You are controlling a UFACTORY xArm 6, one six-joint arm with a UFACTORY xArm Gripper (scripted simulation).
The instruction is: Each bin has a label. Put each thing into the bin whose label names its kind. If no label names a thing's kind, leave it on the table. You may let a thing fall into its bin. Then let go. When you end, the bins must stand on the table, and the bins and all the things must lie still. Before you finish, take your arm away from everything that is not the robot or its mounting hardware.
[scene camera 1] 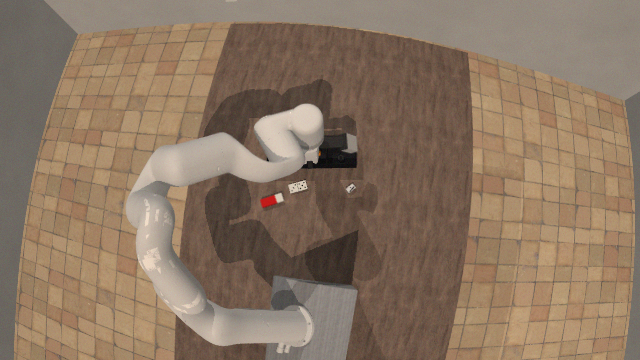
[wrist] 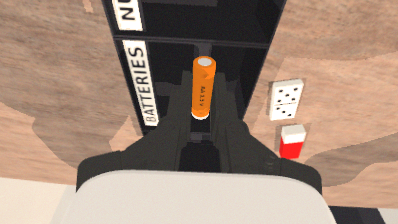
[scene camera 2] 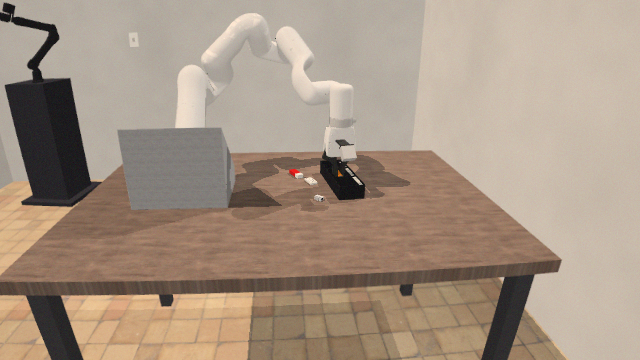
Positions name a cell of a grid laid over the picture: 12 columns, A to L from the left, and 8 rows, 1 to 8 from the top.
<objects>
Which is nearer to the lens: the black bin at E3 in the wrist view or the eraser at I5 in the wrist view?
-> The black bin.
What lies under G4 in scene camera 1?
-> My gripper.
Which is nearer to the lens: the orange battery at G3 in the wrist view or the white domino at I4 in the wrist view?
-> The orange battery.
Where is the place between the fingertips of my gripper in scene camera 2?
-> G4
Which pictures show the black bin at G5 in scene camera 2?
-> Scene camera 1, the wrist view and scene camera 2: all of them.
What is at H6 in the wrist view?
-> My gripper.
</objects>
